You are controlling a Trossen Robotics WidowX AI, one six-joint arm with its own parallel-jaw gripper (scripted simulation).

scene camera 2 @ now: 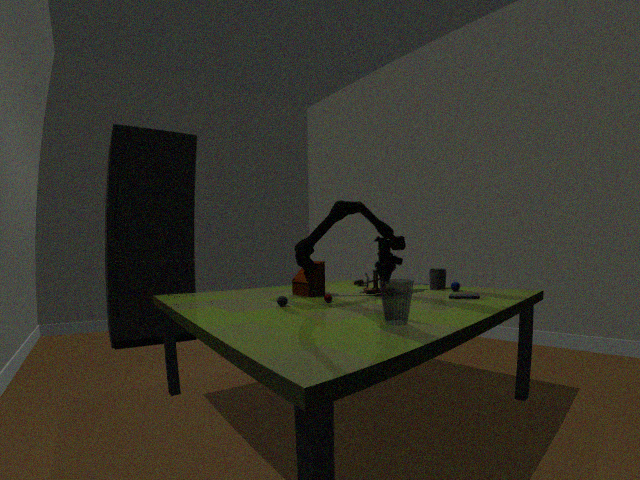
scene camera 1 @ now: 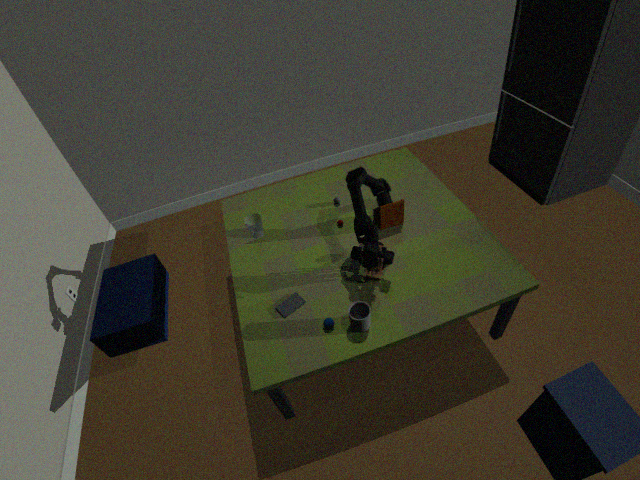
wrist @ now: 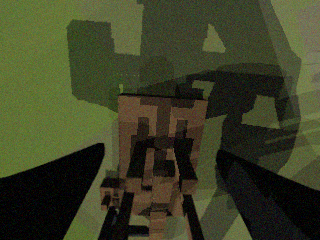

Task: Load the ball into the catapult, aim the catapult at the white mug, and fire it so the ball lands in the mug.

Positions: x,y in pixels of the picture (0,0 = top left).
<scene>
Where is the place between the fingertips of my gripper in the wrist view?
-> At 161,151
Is my gripper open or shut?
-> Open.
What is my gripper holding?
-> Nothing.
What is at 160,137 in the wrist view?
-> A wooden catapult.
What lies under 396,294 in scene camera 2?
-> A see-through cup.
</scene>
